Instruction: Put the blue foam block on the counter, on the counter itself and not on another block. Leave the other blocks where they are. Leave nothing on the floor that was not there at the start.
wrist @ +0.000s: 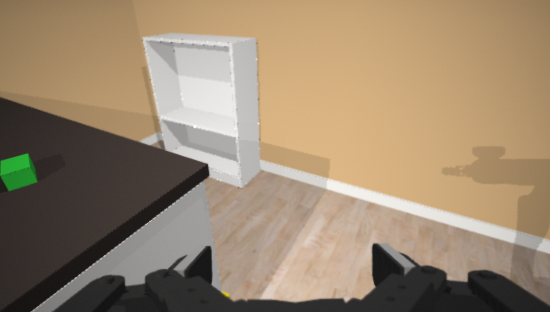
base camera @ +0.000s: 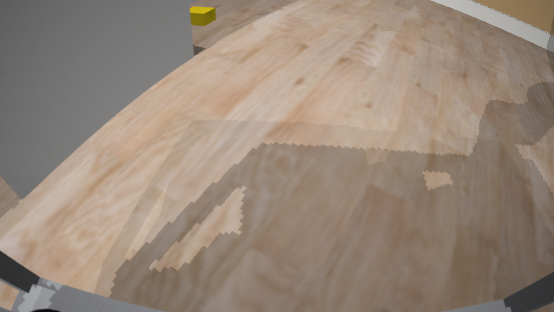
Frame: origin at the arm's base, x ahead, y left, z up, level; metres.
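Seen in the pictures: gripper, fingertip midpoint: (wrist: 291, 263).
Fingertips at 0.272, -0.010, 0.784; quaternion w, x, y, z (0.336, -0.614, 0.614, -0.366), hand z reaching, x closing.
Offsets run from my fingertips to a thing's middle, as dx, dy, dz. "spot": to the spot under its first point. Level surfaces: height alone.
The blue foam block does not show in either view. The counter (wrist: 125, 195) (base camera: 95, 100) has a dark top and grey-white sides; it stands at the left in both views. A green block @(+0.476, +0.655, -0.248) (wrist: 19, 172) sits on the counter top at the left of the wrist view. A yellow block @(+0.739, +0.282, -1.158) (base camera: 202, 16) lies on the floor by the counter's far corner; a sliver of yellow @(spot: +0.748, +0.248, -1.137) (wrist: 225, 294) shows at the bottom of the wrist view, mostly hidden by the gripper. My gripper (wrist: 291, 263) is open, with no block between its fingers, to the right of the counter's side in the wrist view.
A white bookshelf (wrist: 247, 110) stands against the tan wall (wrist: 380, 100) beyond the counter's corner. A white baseboard (wrist: 400, 202) (base camera: 500, 20) runs along the wall. Shadows of the arm fall on the wall and the wooden floor @(dz -1.181) (base camera: 310, 65).
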